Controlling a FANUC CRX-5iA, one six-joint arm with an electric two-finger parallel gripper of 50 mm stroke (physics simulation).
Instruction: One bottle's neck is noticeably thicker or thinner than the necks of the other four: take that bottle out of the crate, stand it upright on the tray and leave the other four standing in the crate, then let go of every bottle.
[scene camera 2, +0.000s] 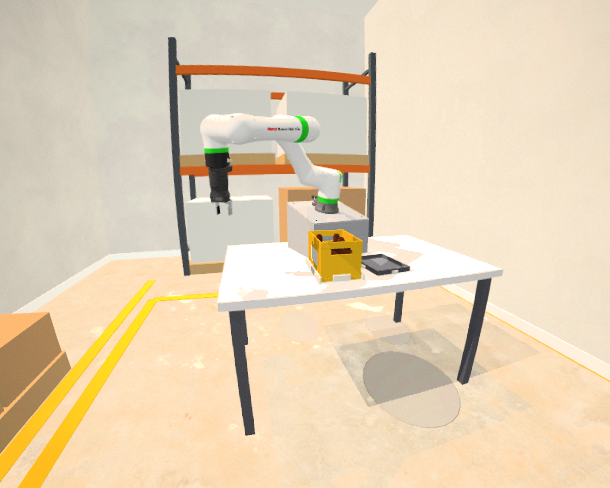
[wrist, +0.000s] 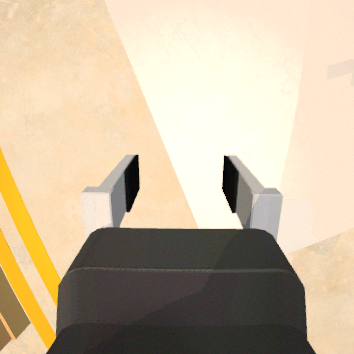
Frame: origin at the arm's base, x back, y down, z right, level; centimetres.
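Seen in the pictures: gripper, fingertip midpoint: (scene camera 2: 224, 214) (wrist: 180, 171); arm's base, link origin: (scene camera 2: 326, 210).
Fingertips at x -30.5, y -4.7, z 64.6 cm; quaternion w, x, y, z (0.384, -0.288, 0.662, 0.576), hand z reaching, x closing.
Note:
Offsets run from my fingertips to a thing's top centre. "spot": to the spot under its first point. Level surfaces: height alone.
A yellow crate {dx -7.5, dy +12.2, dz -48.4 cm} (scene camera 2: 339, 265) stands on the white table in the scene view. Dark brown bottle tops {spot: dx -0.9, dy +14.9, dz -53.9 cm} (scene camera 2: 336, 237) show inside it, low behind its rim; how many there are and how thick their necks are cannot be told. A black tray {spot: dx -12.0, dy +29.2, dz -77.3 cm} (scene camera 2: 385, 264) lies on the table just right of the crate; no bottle shows on it. My gripper (scene camera 2: 224, 209) (wrist: 180, 171) is open and empty. It hangs high, well to the left of the crate, pointing down. Neither crate, tray nor bottles show in the wrist view.
The white table {dy +29.7 cm} (scene camera 2: 264, 269) (wrist: 215, 120) carries the crate and tray. A grey pedestal (scene camera 2: 325, 227) bearing the arm stands behind the crate. A rack (scene camera 2: 176, 152) with orange beams and large boxes stands at the back. Brown boxes (scene camera 2: 25, 351) stand on the floor at the left.

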